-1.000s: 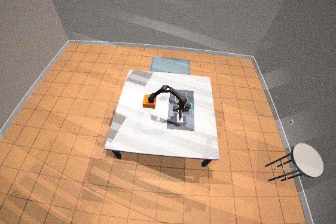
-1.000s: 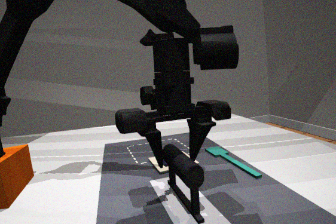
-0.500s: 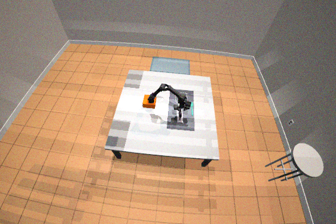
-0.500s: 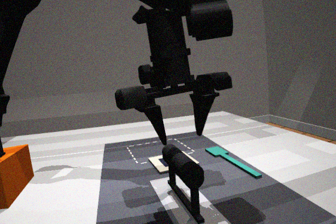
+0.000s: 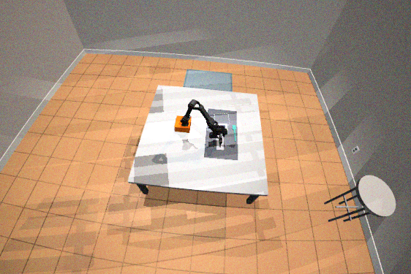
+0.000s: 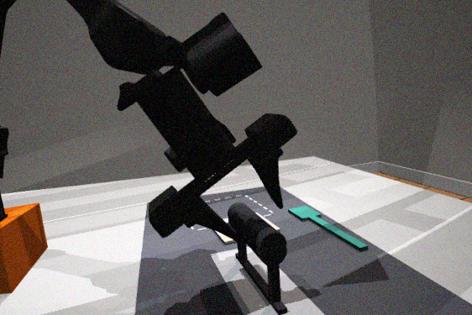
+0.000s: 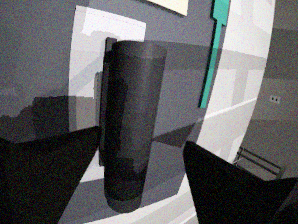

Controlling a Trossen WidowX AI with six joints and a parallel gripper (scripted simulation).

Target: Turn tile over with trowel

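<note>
Right now my gripper tip is 1 cm short of the dark mat, 12 cm to the right of it and 10 cm above it. Also, from my gripper tip: teal strip 15 cm ahead, 14 cm to the left, 7 cm below; cream tile 2 cm ahead, 18 cm to the left, 7 cm below.
</note>
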